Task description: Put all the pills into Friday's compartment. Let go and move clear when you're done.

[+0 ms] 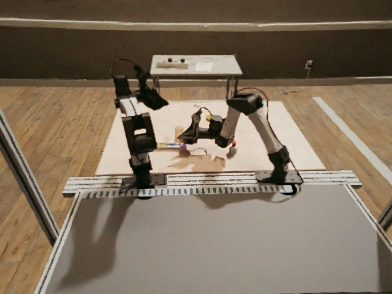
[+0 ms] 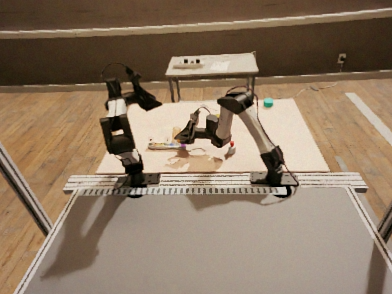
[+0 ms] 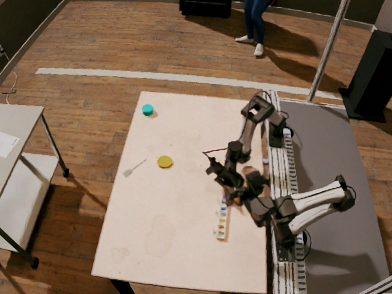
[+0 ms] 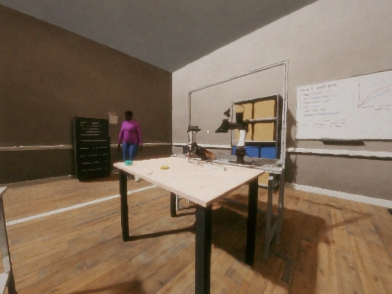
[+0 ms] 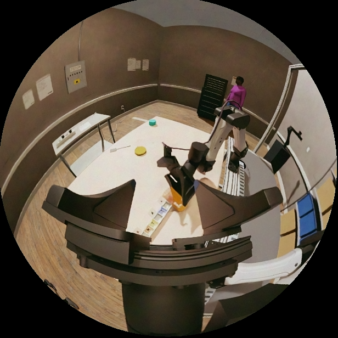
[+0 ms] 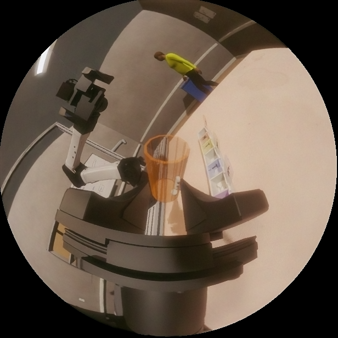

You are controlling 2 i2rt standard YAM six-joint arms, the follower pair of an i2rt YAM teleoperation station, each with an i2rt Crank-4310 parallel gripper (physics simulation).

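Places are measured from the left arm's base along level axes (x right, y up, z back), in centimetres.
Pixels of known places: left gripper, fingertip midpoint: (image 1: 164, 100) (image 2: 159, 100) (image 3: 234, 181) (image 4: 215, 132); right gripper, fingertip midpoint: (image 1: 177, 139) (image 2: 174, 139) (image 3: 236, 198) (image 4: 212, 156); left arm's base, origin of the base link: (image 1: 144, 182) (image 2: 138, 181) (image 3: 282, 239) (image 4: 239, 163); right arm's base, origin of the base link: (image 1: 278, 178) (image 2: 273, 179) (image 3: 274, 133) (image 4: 192, 156).
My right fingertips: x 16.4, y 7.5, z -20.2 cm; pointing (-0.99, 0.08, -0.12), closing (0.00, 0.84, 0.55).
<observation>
For each thing: its top centre in the pictures, then the offset to it from my right fingertips. "spot": a spot on its surface instead. Level surfaces: height alone.
- orange see-through cup, middle of its top: (image 1: 178, 128) (image 2: 175, 128) dx +1.1, dy +5.1, dz -2.0 cm
- long white pill organizer, surface spot: (image 3: 221, 227) spot: dx -10.8, dy -6.4, dz -6.0 cm
- small white bottle with a red top, middle of its top: (image 2: 232, 141) (image 1: 234, 141) dx +29.0, dy -2.4, dz +1.9 cm
- yellow disc, middle of its top: (image 3: 164, 161) dx +23.9, dy -7.6, dz -31.7 cm
- spatula, surface spot: (image 3: 128, 173) spot: dx +16.5, dy -8.5, dz -48.5 cm
- teal round item, middle of its top: (image 3: 147, 107) (image 2: 268, 100) dx +58.1, dy -5.4, dz -43.4 cm
- table, its level: dy -8.8 cm
An orange see-through cup (image 6: 166, 157) (image 5: 176, 198) (image 2: 176, 133) is gripped between the fingertips of my right gripper (image 6: 165, 180). Several white pills (image 6: 176, 186) show inside it, low down near the right finger. A long white pill organizer (image 6: 214, 169) (image 3: 221, 227) (image 5: 151, 221) (image 2: 162, 146) lies on the table beside the cup, with coloured compartments in a row and several lids open. Its purple end is nearest my right gripper. Which compartment is Friday's is too small to read surely. My left gripper is open and empty, raised high above the table.
A small white bottle with a red top (image 1: 233, 148) (image 2: 231, 148) stands near the right arm. A yellow disc (image 3: 165, 161) (image 5: 140, 150), a spatula (image 3: 128, 173) (image 5: 114, 149) and a teal round item (image 3: 147, 109) (image 2: 268, 102) lie farther out on the table (image 3: 130, 235).
</observation>
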